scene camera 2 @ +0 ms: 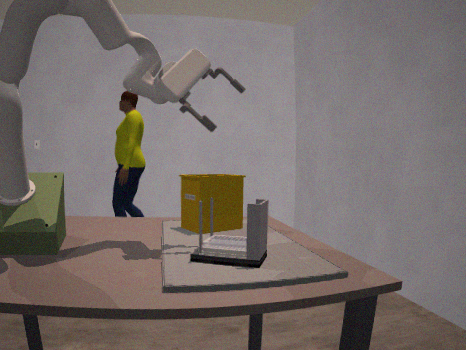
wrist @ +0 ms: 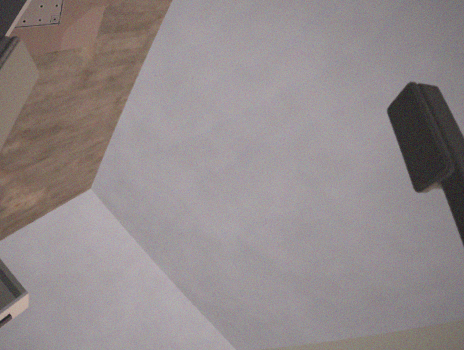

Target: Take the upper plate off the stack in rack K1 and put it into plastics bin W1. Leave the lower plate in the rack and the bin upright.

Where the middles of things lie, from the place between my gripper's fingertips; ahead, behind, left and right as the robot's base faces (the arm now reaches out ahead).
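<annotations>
Measured from the yellow plastics bin W1 (scene camera 2: pixel 227 190), my hand is 2 cm short of it and 25 cm to the right of it, and it is 27 cm above it.
</annotations>
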